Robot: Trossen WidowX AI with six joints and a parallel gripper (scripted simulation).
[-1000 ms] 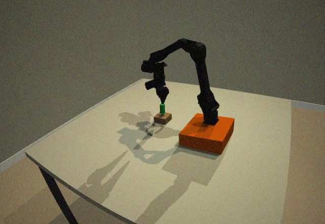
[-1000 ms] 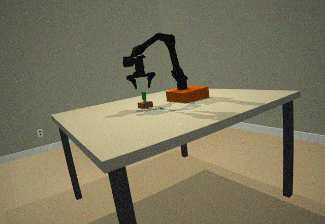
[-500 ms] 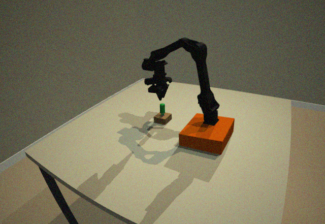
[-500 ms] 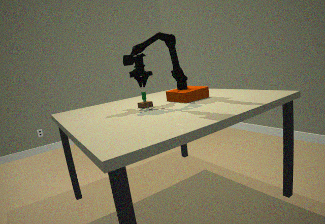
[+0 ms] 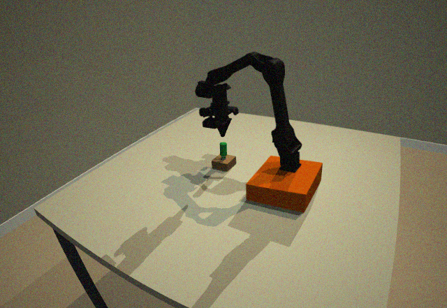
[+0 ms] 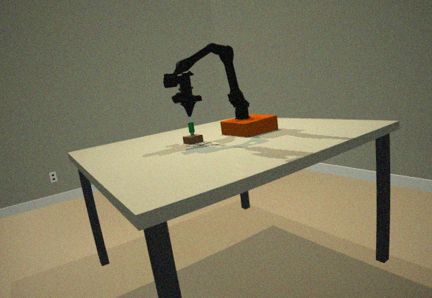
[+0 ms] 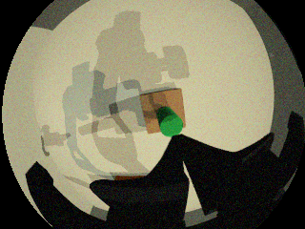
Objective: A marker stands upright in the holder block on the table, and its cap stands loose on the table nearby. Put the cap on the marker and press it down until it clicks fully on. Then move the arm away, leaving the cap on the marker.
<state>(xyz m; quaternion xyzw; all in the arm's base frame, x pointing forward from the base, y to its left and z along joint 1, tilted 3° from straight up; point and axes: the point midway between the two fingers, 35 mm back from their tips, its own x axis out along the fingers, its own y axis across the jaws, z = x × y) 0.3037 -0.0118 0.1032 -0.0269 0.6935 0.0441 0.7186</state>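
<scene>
Right now the green marker cap is 6 cm below my gripper tip.
</scene>
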